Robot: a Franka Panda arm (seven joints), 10 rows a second.
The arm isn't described. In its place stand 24 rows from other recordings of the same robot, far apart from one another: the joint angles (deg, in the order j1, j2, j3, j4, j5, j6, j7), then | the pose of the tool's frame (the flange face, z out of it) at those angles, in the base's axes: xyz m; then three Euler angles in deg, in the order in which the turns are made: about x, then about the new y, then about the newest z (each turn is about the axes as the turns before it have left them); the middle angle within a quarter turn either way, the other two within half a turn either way.
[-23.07 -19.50 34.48 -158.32 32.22 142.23 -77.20] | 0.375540, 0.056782, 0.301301, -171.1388, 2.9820, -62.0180
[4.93 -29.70 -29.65 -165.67 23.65 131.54 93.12] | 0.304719, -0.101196, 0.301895, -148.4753, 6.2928, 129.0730
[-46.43 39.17 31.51 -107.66 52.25 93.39 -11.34] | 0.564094, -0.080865, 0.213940, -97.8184, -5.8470, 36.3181
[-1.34 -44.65 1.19 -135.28 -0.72 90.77 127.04] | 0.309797, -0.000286, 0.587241, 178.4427, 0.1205, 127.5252
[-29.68 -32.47 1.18 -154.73 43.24 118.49 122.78] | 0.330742, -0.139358, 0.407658, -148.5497, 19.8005, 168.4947
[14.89 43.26 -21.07 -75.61 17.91 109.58 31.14] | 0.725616, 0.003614, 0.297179, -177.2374, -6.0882, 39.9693
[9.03 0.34 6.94 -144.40 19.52 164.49 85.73] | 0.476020, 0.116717, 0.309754, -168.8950, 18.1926, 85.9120
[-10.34 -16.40 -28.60 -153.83 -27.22 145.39 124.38] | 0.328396, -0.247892, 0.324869, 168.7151, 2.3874, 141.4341
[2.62 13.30 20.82 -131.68 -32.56 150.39 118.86] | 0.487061, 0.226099, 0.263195, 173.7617, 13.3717, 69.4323
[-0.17 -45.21 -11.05 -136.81 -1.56 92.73 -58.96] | 0.304346, -0.079216, 0.575147, -173.8833, 1.4588, -51.0599
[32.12 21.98 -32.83 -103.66 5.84 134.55 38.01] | 0.656259, 0.025800, 0.382331, 172.8147, 12.4280, 39.9613
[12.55 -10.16 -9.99 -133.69 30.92 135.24 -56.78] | 0.499549, 0.027360, 0.428708, -155.6365, 13.7193, -42.1931
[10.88 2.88 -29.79 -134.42 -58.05 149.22 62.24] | 0.498041, -0.151742, 0.328035, 145.2571, 12.7718, 36.7359
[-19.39 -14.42 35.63 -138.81 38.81 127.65 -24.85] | 0.441647, 0.150455, 0.389952, -157.4195, 0.8709, -16.7987
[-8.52 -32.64 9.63 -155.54 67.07 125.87 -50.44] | 0.372151, 0.037346, 0.414344, -133.3767, 18.7479, -17.9750
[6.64 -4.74 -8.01 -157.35 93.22 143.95 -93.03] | 0.368880, -0.015612, 0.228350, -139.9081, 24.4930, -16.4459
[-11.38 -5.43 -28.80 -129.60 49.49 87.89 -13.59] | 0.393571, -0.225516, 0.400136, -119.0838, 11.3446, 34.6862
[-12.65 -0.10 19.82 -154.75 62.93 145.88 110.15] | 0.383660, 0.036676, 0.215248, -149.2402, 3.4643, 158.1363
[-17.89 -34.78 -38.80 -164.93 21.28 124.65 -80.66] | 0.212345, -0.230068, 0.313996, -146.3798, 22.1541, -23.9422
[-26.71 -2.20 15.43 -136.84 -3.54 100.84 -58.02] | 0.406020, -0.086956, 0.302552, -177.1580, -33.9792, -47.4079
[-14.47 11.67 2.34 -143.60 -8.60 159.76 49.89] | 0.466890, -0.092767, 0.211653, 176.5615, 4.0691, 54.2557
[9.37 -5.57 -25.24 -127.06 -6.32 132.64 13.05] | 0.508386, -0.149992, 0.432359, 174.7850, 9.7115, 25.6311
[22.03 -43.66 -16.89 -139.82 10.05 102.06 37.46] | 0.336098, 0.026685, 0.554469, -158.1033, 1.1849, 29.7852
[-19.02 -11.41 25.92 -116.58 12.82 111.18 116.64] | 0.506850, 0.089824, 0.530579, -172.4247, 4.4419, 113.8001
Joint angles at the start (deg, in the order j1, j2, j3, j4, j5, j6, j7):
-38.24, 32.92, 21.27, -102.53, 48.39, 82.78, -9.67
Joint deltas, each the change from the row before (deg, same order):
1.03, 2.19, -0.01, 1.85, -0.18, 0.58, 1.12
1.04, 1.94, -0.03, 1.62, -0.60, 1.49, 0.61
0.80, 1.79, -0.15, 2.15, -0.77, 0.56, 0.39
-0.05, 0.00, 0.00, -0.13, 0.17, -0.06, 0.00
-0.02, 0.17, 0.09, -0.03, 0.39, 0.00, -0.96
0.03, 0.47, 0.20, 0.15, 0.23, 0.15, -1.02
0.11, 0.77, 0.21, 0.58, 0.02, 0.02, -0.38
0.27, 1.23, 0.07, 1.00, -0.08, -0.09, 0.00
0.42, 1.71, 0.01, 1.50, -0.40, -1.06, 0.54
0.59, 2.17, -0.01, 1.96, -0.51, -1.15, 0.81
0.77, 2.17, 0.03, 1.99, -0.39, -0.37, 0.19
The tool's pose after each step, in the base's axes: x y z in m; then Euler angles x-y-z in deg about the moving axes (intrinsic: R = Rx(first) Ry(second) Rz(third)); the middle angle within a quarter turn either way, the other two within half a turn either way. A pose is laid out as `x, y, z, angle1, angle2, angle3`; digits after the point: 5 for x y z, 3 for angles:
0.57814, -0.09404, 0.25746, -103.920, -13.946, 34.941
0.58705, -0.08951, 0.24672, -104.821, -13.937, 35.151
0.59609, -0.08880, 0.24042, -105.626, -14.119, 34.840
0.59551, -0.08872, 0.23996, -105.385, -14.061, 34.992
0.59577, -0.08760, 0.23898, -104.908, -13.887, 34.189
0.59682, -0.08557, 0.23621, -104.479, -13.810, 33.299
0.59916, -0.08359, 0.23295, -104.106, -13.917, 32.899
0.60248, -0.08190, 0.22724, -103.656, -14.131, 32.944
0.60539, -0.07902, 0.22000, -102.687, -15.236, 33.642
0.60939, -0.07537, 0.21061, -101.642, -16.499, 34.607
0.61498, -0.07040, 0.20058, -101.079, -17.281, 34.756

